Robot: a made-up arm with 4 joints.
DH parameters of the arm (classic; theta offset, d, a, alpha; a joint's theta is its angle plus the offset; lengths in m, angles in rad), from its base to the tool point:
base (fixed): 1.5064 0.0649 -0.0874 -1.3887
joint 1: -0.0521 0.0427 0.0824 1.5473
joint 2: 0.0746 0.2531 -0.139 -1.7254
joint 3: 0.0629 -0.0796 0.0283 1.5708
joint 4: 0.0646 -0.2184 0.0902 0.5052
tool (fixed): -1.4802 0.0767 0 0
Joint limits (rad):
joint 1: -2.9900..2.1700
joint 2: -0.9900..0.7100
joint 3: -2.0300..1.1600
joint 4: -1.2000..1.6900
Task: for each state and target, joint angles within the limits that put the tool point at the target. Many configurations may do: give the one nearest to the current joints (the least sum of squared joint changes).
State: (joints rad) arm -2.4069 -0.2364 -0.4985 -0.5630
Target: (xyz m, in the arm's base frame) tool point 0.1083 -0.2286 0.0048
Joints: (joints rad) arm -2.0854 -0.0454 -0.0745 -0.5550
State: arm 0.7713 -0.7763 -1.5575 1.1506
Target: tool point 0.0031 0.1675 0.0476
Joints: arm 1.2926 -0.8233 -0.9158 1.0239
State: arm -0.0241 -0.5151 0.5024 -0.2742
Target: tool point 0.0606 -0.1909 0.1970
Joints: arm 0.3777 -0.5016 0.6360 -0.4956
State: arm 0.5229 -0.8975 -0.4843 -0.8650
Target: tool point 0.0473 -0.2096 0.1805
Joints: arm -0.0571 -0.8739 -0.1382 -0.9334
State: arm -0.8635 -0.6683 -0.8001 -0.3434
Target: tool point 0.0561 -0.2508 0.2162
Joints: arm -0.9443 -0.9900 -0.7054 0.3651
